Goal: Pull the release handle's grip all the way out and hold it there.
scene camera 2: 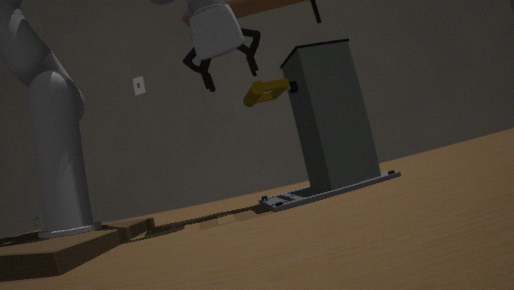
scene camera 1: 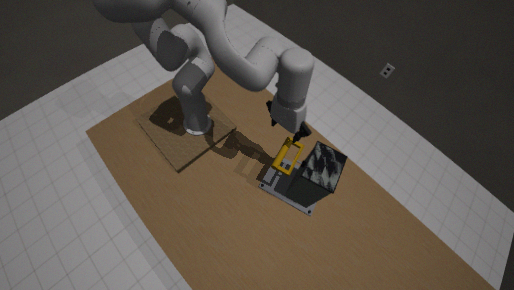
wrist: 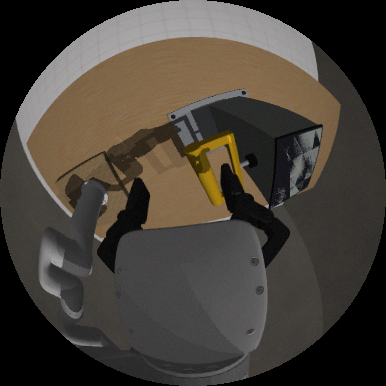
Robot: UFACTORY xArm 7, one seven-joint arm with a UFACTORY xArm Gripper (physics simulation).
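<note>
The yellow release handle [scene camera 1: 283, 156] [scene camera 2: 252, 93] [wrist: 209, 181] is a rectangular loop with a thick grip bar on the robot's side. A short rod joins it to the front of a tall dark grey housing [scene camera 1: 309, 191] [scene camera 2: 337, 115] [wrist: 257, 127]. My gripper [scene camera 1: 284, 132] [scene camera 2: 233, 82] [wrist: 181, 179] is open with nothing between its fingers. In the second scene view its fingertips are above and to the robot's side of the grip. In the wrist view the right finger overlaps the loop's opening and hides part of it; contact cannot be told.
The housing stands on a light grey bolted base plate [scene camera 1: 270, 176] [scene camera 2: 310, 198] [wrist: 210, 102] on the wooden table [scene camera 1: 225, 225] [scene camera 2: 350, 240] [wrist: 150, 75]. The arm's base stands on a brown board [scene camera 1: 175, 155] [scene camera 2: 30, 260]. A wall shelf [scene camera 2: 270, 7] shows behind.
</note>
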